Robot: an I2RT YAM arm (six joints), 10 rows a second.
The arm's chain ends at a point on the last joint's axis. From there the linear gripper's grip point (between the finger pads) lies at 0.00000 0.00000 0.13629 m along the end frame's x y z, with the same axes.
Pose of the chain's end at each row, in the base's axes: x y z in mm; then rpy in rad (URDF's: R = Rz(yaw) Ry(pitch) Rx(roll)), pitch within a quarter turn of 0, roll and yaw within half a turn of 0:
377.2, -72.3, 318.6, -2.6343, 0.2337, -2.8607
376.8, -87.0, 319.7, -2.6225, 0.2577, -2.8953
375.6, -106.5, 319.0, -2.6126, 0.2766, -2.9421
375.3, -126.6, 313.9, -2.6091, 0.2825, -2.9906
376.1, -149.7, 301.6, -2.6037, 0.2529, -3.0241
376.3, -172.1, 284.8, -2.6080, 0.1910, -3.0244
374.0, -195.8, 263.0, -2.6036, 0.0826, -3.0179
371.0, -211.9, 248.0, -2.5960, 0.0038, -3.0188
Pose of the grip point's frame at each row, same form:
422.1, -128.3, 202.7, -2.6343, 0.2337, -2.8607
422.5, -145.2, 205.3, -2.6225, 0.2577, -2.8953
420.7, -167.5, 205.8, -2.6126, 0.2766, -2.9421
418.1, -190.1, 201.1, -2.6091, 0.2825, -2.9906
413.4, -215.6, 188.3, -2.6037, 0.2529, -3.0241
406.5, -238.3, 169.6, -2.6080, 0.1910, -3.0244
392.2, -263.9, 146.4, -2.6036, 0.0826, -3.0179
380.1, -282.0, 131.5, -2.5960, 0.0038, -3.0188

